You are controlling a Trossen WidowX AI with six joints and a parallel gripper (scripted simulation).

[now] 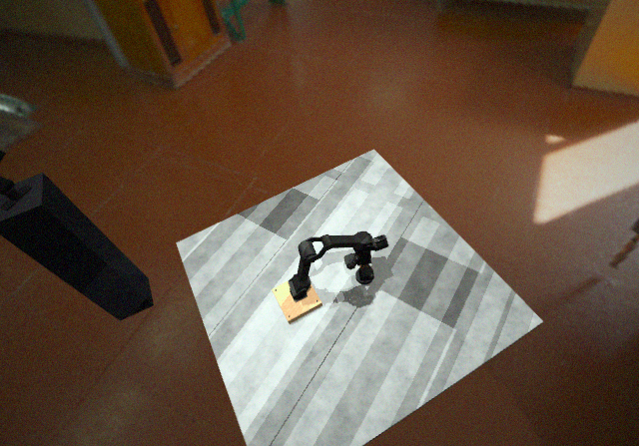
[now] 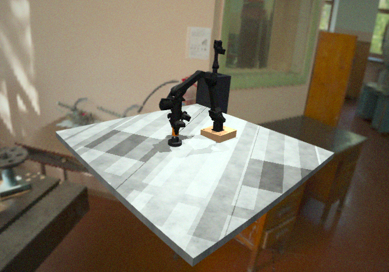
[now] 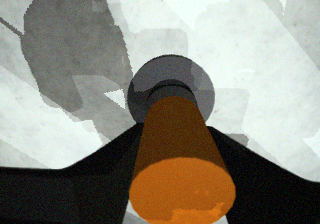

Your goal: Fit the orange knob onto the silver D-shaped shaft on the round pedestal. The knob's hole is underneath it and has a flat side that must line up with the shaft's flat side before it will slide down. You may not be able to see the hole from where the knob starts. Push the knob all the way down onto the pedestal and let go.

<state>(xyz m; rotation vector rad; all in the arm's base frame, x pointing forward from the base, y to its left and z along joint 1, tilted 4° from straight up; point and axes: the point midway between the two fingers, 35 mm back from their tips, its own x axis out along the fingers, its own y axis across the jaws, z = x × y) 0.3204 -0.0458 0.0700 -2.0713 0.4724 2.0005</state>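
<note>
The orange knob is 30 mm above my gripper tip. Round my gripper tip: dark round pedestal (40 mm below).
</note>
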